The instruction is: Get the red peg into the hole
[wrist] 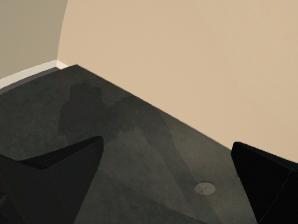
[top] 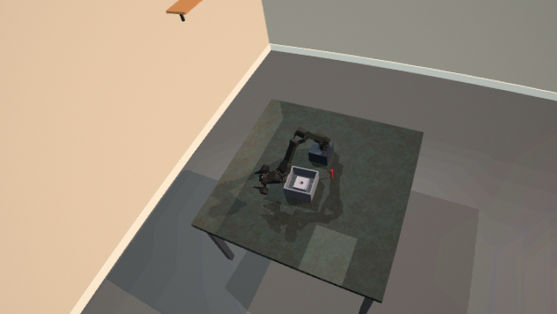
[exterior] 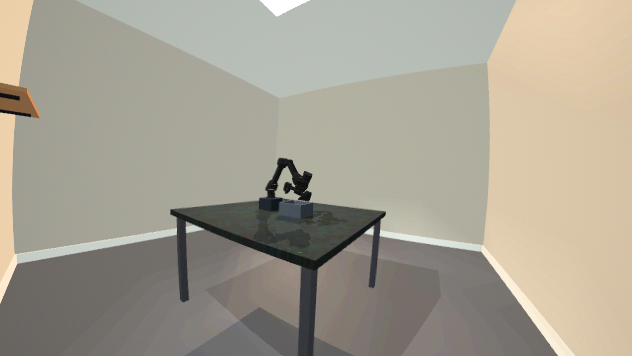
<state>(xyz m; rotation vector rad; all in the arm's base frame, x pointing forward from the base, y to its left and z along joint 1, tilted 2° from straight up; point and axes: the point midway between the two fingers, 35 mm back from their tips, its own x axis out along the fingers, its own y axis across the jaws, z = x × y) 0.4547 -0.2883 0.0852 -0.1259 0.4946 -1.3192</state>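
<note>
My gripper tip is now 440 mm to the right of the red peg, 290 mm past it and 140 mm above it. Also, from my gripper tip: grey box: 270 mm to the left, 150 mm below, 150 mm behind; then light plate: 270 mm to the left, 150 mm behind, 130 mm below.
</note>
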